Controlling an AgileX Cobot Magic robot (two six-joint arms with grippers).
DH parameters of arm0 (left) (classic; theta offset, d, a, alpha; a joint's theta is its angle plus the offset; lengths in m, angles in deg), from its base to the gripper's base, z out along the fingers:
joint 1: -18.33 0.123 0 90
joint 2: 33.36 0 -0.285 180
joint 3: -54.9 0 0.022 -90
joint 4: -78.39 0.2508 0 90
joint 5: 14.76 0 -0.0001 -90
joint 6: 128.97 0.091 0 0
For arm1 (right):
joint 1: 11.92 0.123 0 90
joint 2: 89.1 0 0.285 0
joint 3: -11.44 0 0.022 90
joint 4: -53.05 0.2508 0 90
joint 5: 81.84 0 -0.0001 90
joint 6: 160.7 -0.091 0 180
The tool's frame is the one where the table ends.
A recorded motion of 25 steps. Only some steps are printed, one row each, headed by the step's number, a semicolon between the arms.
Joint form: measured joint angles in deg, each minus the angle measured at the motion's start. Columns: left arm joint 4, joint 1, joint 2, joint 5, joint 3, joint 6; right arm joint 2, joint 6, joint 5, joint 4, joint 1, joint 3.
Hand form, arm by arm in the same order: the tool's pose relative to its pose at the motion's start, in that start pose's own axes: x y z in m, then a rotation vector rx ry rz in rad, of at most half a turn. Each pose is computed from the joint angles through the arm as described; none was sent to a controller.
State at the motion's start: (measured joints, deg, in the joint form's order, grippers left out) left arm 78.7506 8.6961 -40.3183 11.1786 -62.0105 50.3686; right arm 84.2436 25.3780 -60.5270 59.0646 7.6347 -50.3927
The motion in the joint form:
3: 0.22 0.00 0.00 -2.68 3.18 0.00; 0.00 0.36 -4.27 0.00 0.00 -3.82
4: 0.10 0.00 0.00 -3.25 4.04 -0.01; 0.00 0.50 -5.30 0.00 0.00 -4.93
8: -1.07 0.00 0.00 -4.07 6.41 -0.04; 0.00 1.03 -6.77 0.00 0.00 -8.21
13: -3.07 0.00 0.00 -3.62 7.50 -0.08; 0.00 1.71 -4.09 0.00 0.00 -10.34
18: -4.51 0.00 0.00 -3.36 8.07 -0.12; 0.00 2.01 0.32 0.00 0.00 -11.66
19: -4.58 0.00 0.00 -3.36 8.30 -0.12; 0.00 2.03 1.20 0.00 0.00 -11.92
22: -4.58 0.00 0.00 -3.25 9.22 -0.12; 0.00 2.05 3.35 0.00 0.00 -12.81
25: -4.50 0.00 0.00 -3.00 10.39 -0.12; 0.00 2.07 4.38 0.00 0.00 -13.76
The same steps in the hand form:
3: 0.0130 0.0002 0.0068 -0.0013 0.0087 0.0037; 0.0146 -0.0008 0.0069 0.0075 -0.0075 -0.0040
4: 0.0168 0.0001 0.0086 -0.0004 0.0138 0.0016; 0.0193 -0.0010 0.0087 0.0093 -0.0059 -0.0058
8: 0.0286 -0.0005 0.0130 0.0068 0.0409 -0.0179; 0.0357 -0.0013 0.0135 0.0114 0.0258 -0.0134
13: 0.0354 -0.0017 0.0148 0.0186 0.0680 -0.0513; 0.0523 -0.0008 0.0157 0.0047 0.1095 -0.0236
18: 0.0390 -0.0026 0.0157 0.0270 0.0825 -0.0756; 0.0668 0.0000 0.0158 -0.0060 0.2088 -0.0271
19: 0.0403 -0.0026 0.0160 0.0272 0.0866 -0.0768; 0.0697 0.0002 0.0157 -0.0081 0.2286 -0.0271
22: 0.0457 -0.0026 0.0174 0.0266 0.1045 -0.0770; 0.0781 0.0006 0.0154 -0.0133 0.2813 -0.0264
25: 0.0527 -0.0026 0.0190 0.0253 0.1293 -0.0758; 0.0852 0.0008 0.0154 -0.0161 0.3157 -0.0258

